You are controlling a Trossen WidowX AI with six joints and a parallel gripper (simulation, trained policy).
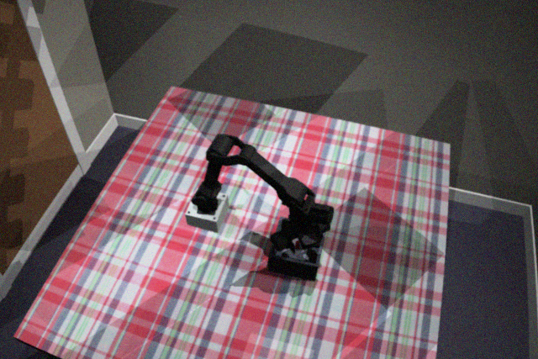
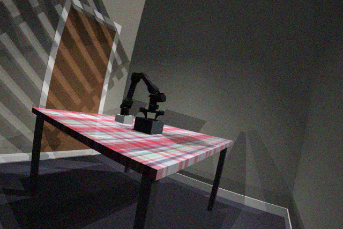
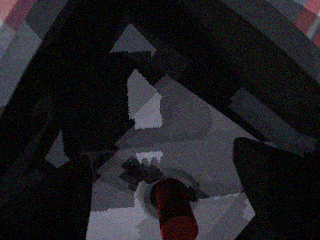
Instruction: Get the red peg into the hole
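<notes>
The red peg is 3 cm below my gripper tip, 2 cm to the left of it and 2 cm behind it. The rest, counted from my gripper tip: grey plate: 3 cm below, 2 cm to the left, 1 cm behind; dark box: 5 cm below, 2 cm to the left, 1 cm behind.
</notes>
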